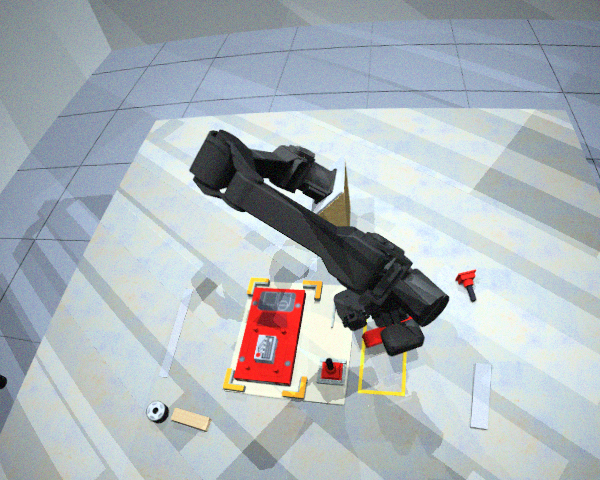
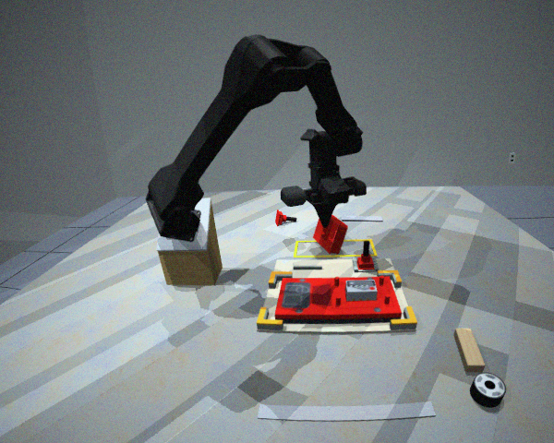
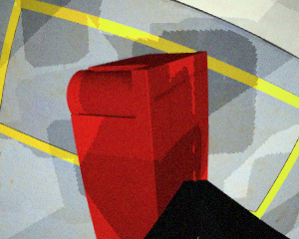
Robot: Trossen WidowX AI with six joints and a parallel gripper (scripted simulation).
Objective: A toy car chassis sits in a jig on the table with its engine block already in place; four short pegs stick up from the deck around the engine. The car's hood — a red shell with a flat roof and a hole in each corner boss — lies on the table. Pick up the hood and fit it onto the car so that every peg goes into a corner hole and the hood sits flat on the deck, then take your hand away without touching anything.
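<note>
My gripper tip is now 1 cm short of the red hood, 1 cm to the right of it and 2 cm above it. Also, from my gripper tip: wooden block 23 cm ahead, 33 cm to the right, 5 cm below; grey engine block 7 cm ahead, 21 cm to the right, 3 cm below; black post 9 cm ahead, 9 cm to the right, 2 cm below.
</note>
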